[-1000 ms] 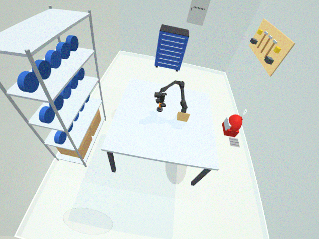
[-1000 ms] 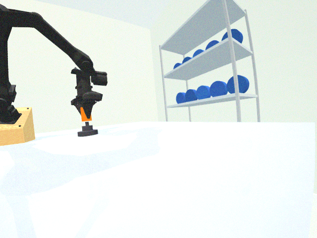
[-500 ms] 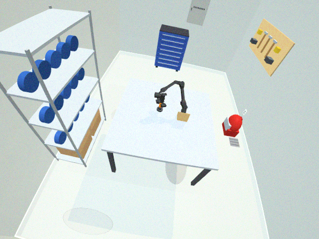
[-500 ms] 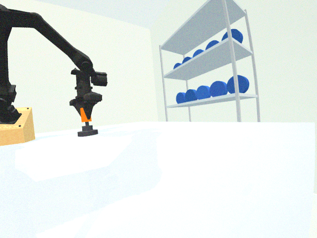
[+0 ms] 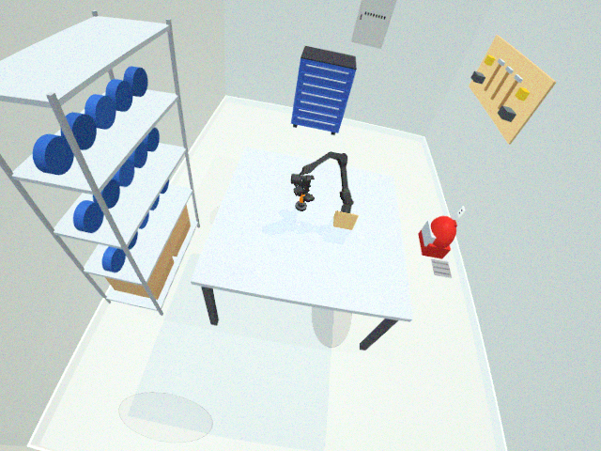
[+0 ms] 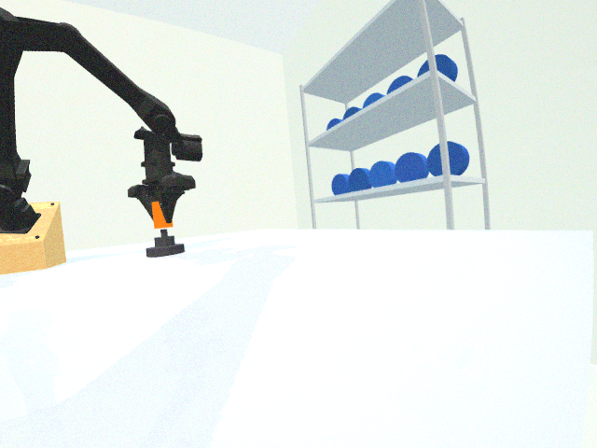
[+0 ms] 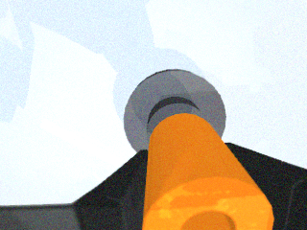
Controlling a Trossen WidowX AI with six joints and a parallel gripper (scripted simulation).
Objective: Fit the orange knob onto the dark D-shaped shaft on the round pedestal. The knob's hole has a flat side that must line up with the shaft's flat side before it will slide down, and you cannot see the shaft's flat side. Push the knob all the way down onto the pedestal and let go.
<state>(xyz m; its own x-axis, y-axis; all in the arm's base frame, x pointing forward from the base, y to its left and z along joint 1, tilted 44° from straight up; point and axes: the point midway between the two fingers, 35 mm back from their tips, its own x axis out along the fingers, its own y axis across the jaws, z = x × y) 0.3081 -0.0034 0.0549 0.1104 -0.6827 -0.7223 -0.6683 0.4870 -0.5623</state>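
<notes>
My gripper tip is now 20 mm below the orange knob. Round my gripper tip: round pedestal (40 mm below).
</notes>
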